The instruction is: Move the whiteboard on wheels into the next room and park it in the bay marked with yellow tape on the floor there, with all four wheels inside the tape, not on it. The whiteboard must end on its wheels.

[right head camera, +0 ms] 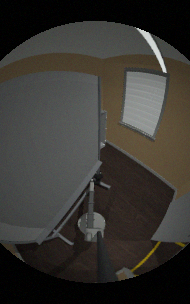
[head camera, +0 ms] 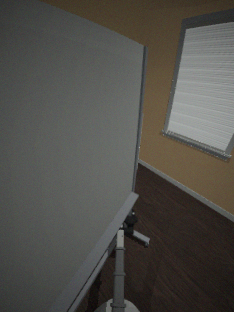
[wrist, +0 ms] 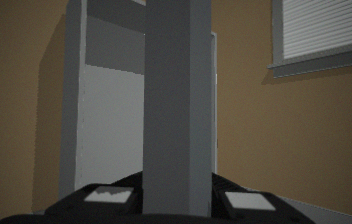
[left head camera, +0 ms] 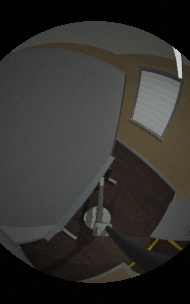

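Frame: origin at the robot's base, x ahead, y left, z up, level; millimetres.
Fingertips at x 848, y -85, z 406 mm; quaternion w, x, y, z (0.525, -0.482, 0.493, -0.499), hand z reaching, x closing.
Note:
A point is followed by its place in that frame.
The whiteboard [head camera: 70, 135] @(z 1390, x 385, y 133 mm) [left head camera: 60, 125] @(z 1413, x 288, y 186 mm) [right head camera: 50, 150] @(z 1283, x 354, y 150 mm) stands upright on the left, with a tray along its lower edge. One foot [head camera: 141, 238] @(z 70, x 695, y -229 mm) [left head camera: 112, 181] @(z 67, x 687, y -245 mm) [right head camera: 105, 186] @(z 65, x 683, y -234 mm) shows past the gripper, another foot [left head camera: 69, 233] @(z 71, x -368, y 397 mm) [right head camera: 64, 239] @(z 72, x -372, y 413 mm) near the robot's base. My gripper [head camera: 131, 218] [wrist: 179, 184] @(z 406, x 848, y -85 mm) is below the tray's far end. In the wrist view its fingers press on both sides of the whiteboard's grey upright post [wrist: 170, 110] @(z 461, x 791, y -82 mm), shut on it. Fingertips are partly hidden behind the post. Yellow tape [left head camera: 154, 244] @(z -20, x -794, y -1183 mm) [right head camera: 147, 257] shows on the floor at lower right; the whole bay is not visible.
A grey open shelf unit [wrist: 71, 110] @(z 509, x 1506, y 368 mm) stands behind the post against the tan wall. A window with blinds [head camera: 202, 85] @(z 1450, x 1626, y -858 mm) [left head camera: 157, 102] @(z 1416, x 1523, y -953 mm) [right head camera: 145, 102] @(z 1395, x 1518, y -957 mm) [wrist: 320, 30] @(z 932, x 1724, y -769 mm) is on the right wall. A light grey panel [left head camera: 175, 220] @(z 444, x -285, y -1302 mm) [right head camera: 175, 220] @(z 410, x -276, y -1312 mm) stands at the right, near the tape.

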